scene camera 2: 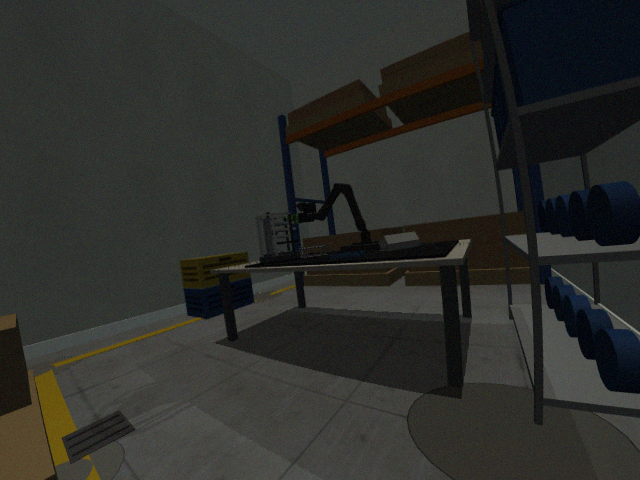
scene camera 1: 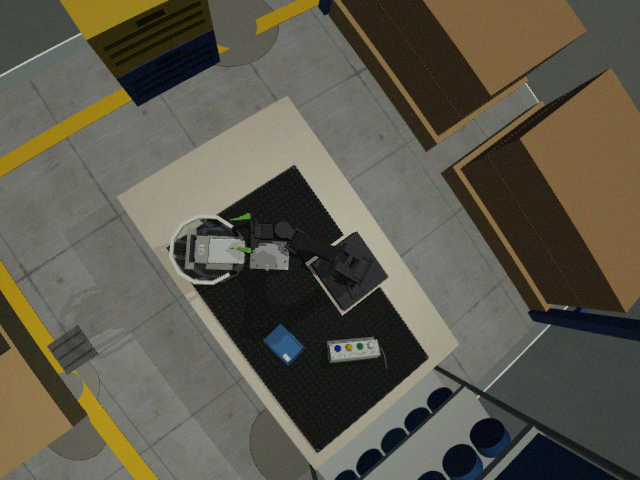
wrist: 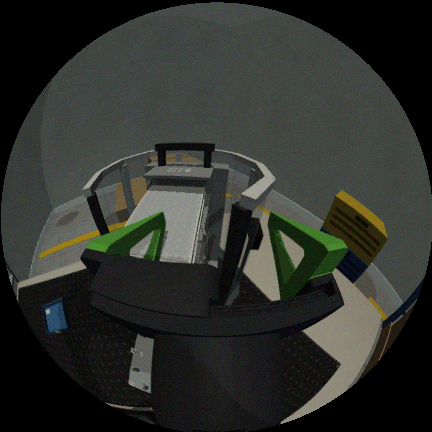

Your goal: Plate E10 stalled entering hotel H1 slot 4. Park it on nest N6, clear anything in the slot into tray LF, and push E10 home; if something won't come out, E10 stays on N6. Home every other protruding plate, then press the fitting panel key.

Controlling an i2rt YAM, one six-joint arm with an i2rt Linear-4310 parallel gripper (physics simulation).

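Where they show: gripper, fingertip midpoint: (scene camera 2: 284,219) (scene camera 1: 229,233) (wrist: 216,217); arm's base, link origin: (scene camera 2: 366,243).
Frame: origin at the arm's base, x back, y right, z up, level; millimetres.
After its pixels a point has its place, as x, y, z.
My gripper (scene camera 1: 231,233) {-363, 378, 224} (scene camera 2: 292,218) {-363, 378, 224} (wrist: 216,217) {-363, 378, 224} is open at hotel H1 (scene camera 1: 173,248) {-550, 416, 251} (scene camera 2: 267,227) {-560, 314, 175} (wrist: 179,172) {-458, 370, 235}. In the wrist view its left finger overlaps a pale plate (scene camera 1: 224,250) {-408, 336, 205} (wrist: 169,207) {-421, 347, 207} protruding from the hotel; its right finger is outside a black front post. Contact cannot be told. Plate labels and slot 4's inside are not readable. A grey holed base (scene camera 1: 268,262) {-287, 225, 22} (wrist: 141,365) {-272, 208, 22}, apparently nest N6, lies before the hotel, partly under the arm. The blue tray (scene camera 1: 283,341) {-392, -112, -36} (wrist: 55,316) {-399, -117, -35} lies on the mat. The panel (scene camera 1: 353,353) {-154, -295, 38} (scene camera 2: 400,240) {-181, -323, 9} has blue, yellow, green and white keys.
The arm's dark base plate (scene camera 1: 374,271) {115, -39, 1} is at the table's (scene camera 1: 289,124) {104, 760, -51} long edge. The hotel's curved rail and posts stand close around the fingers. Yellow and blue crates (scene camera 1: 165,67) (scene camera 2: 217,281) (wrist: 355,225) stand on the floor beyond the table. A shelf rack (scene camera 2: 523,180) stands beyond its other end.
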